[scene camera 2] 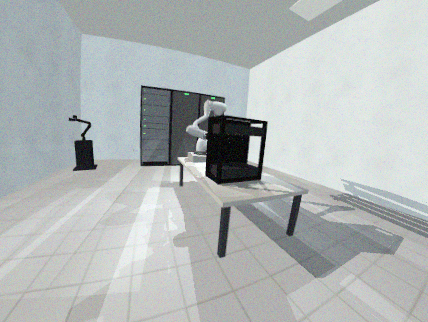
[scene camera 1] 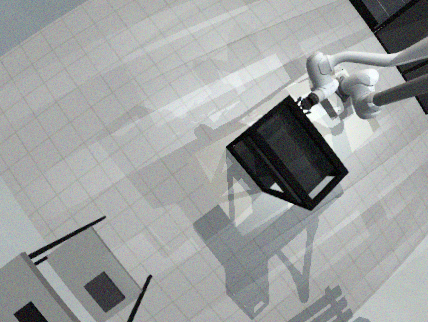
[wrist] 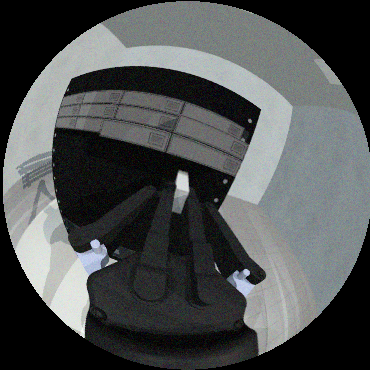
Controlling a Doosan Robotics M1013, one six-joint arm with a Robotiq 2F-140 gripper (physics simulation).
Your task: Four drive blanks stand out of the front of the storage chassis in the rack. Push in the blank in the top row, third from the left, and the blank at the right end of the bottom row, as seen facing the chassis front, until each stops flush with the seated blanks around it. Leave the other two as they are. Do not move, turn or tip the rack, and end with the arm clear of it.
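Frame: origin at the arm's base, x left, y up, z ahead, level; metres.
Where they show: gripper, fingertip midpoint: (scene camera 2: 215, 136) (wrist: 179, 179); arm's base at its link origin: (scene camera 2: 200, 154) (scene camera 1: 342, 89).
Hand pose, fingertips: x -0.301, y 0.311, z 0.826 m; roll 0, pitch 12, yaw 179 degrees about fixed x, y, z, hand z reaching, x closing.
Things, the pixels of their top centre, and the offset from my fingertips. Level surfaces: height alone.
- rack at its top centre: (wrist: 153, 86) (scene camera 1: 302, 151) (scene camera 2: 237, 119) dz +0.186, dx +0.119, dy +0.191 m
- top-row third blank at its top centre: (wrist: 157, 101) dz +0.083, dx +0.078, dy +0.123 m
- bottom-row right-end blank at its top centre: (wrist: 202, 142) dz +0.033, dx -0.025, dy +0.066 m
- bottom-row third blank at its top centre: (wrist: 144, 125) dz +0.049, dx +0.083, dy +0.066 m
- table at its surface level: dy -0.408 m
The rack (scene camera 1: 320, 137) (scene camera 2: 214, 157) stands upright on the table. The chassis front shows in the wrist view as three rows of grey blanks. The top-row third blank (wrist: 152, 101) looks level with its neighbours. The bottom-row right-end blank (wrist: 200, 154) shows fully, but how far it stands out is unclear. The bottom-row third blank (wrist: 131, 135) stands out, with a step at its left end. My gripper (scene camera 1: 301, 104) (wrist: 179, 179) is shut and empty, its tips close to the rack front and seen below the bottom row. Contact cannot be told. The rack hides the fingers in scene camera 2.
The table (scene camera 2: 235, 192) carries the rack and the arm (scene camera 1: 320, 72) (scene camera 2: 200, 126), which is on the rack's chassis side. Tall dark cabinets (scene camera 2: 156, 125) stand behind. A black pedestal (scene camera 2: 84, 154) with a small arm stands at the left. The rack's black upright edge borders the blanks at right.
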